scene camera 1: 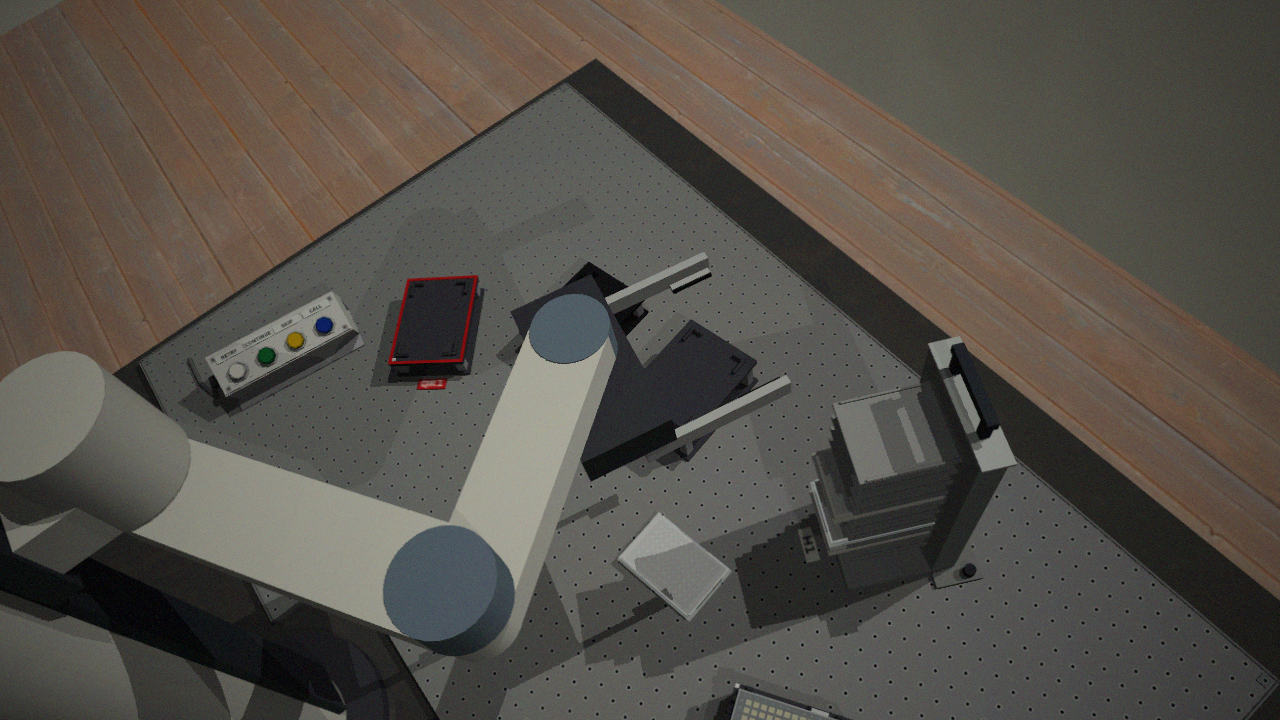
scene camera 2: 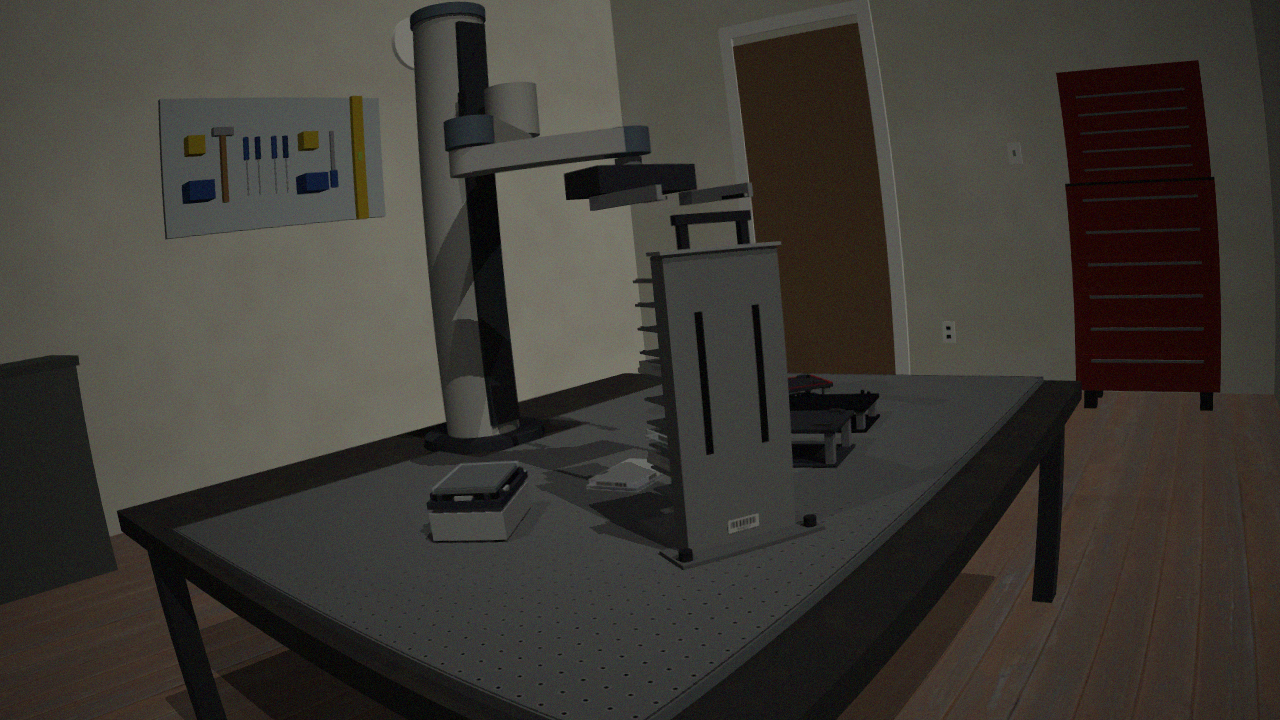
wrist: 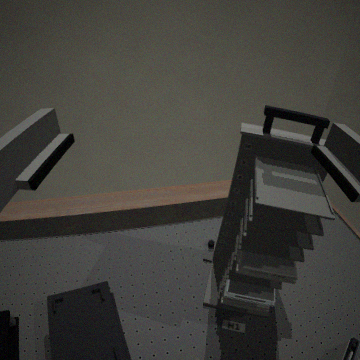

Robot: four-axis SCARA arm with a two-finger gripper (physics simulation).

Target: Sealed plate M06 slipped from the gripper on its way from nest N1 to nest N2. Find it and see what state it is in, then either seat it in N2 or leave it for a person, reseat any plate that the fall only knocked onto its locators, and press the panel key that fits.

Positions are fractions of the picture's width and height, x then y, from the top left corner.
Labels:
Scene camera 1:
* gripper: 0.58, 0.44
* button box: 0.25, 0.46
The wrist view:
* gripper: 0.55, 0.35

